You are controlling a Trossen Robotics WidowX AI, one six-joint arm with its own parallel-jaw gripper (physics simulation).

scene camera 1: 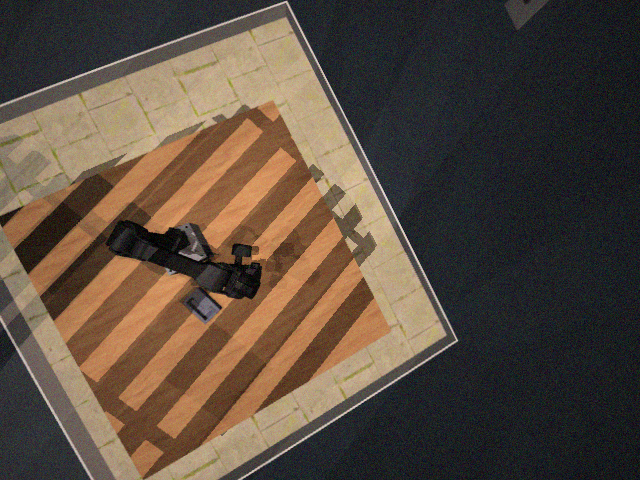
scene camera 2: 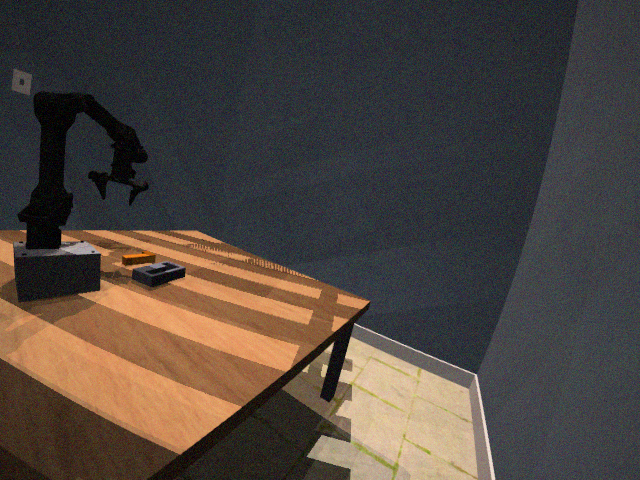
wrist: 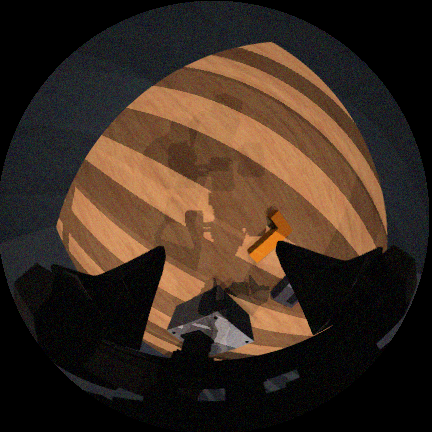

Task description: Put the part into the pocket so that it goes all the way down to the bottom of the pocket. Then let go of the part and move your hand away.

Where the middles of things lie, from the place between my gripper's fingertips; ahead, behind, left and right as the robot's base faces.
Right now the orange part (wrist: 280, 229) is 200 mm below my hand, 100 mm to the right of it and 60 mm ahead of it. Also, from my hand: pocket block (scene camera 2: 152, 275) 280 mm to the right, 190 mm below, 70 mm ahead.
